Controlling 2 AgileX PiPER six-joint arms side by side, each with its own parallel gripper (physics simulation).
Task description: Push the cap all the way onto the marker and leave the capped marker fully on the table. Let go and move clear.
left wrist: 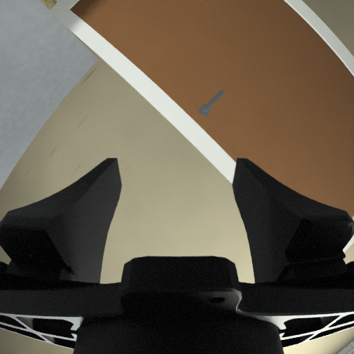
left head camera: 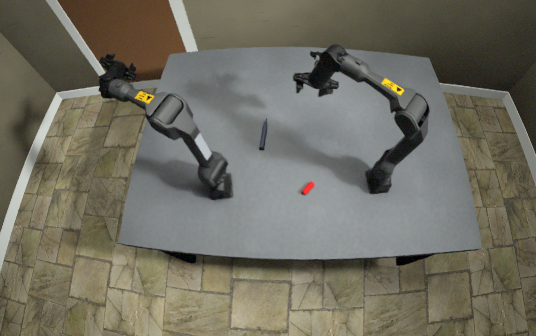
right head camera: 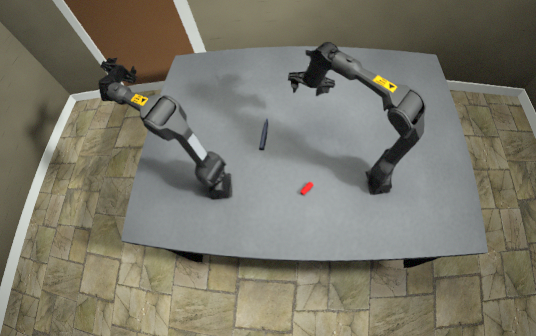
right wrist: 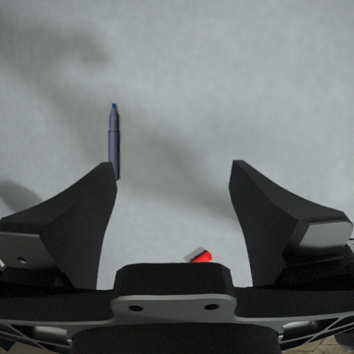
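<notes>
A dark blue-grey marker lies on the table with its bare blue tip toward the far edge. A red cap lies apart from it, nearer the front edge and to the right in the head views; my gripper's body partly hides it in the right wrist view. My right gripper is open and empty, above the far part of the table. My left gripper is open and empty, beyond the table's far left corner.
The grey table carries both arm bases, one on each side of the marker and cap. A brown door and the wall stand behind the left gripper. Arm shadows fall across the table.
</notes>
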